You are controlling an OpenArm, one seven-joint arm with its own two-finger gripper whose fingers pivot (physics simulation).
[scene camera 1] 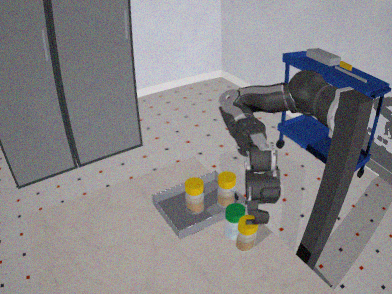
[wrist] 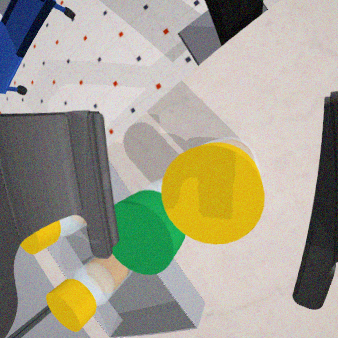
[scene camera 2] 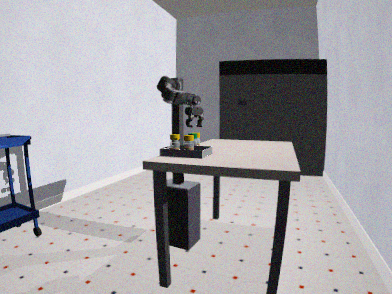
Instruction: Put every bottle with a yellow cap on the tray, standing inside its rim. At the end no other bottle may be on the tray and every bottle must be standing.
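A yellow-capped bottle stands in the middle part of the grey tray. Another yellow-capped bottle stands in the tray's back right part in scene camera 1. A green-capped bottle stands outside the tray, beside its rim. A third yellow-capped bottle stands outside, close to the green-capped one. My gripper is open and empty, above these two bottles, fingertips higher than the caps.
The light table carries the tray near one edge. The robot's dark column stands at the right in scene camera 1. A blue cart stands beyond the table, and a grey cabinet stands at the left.
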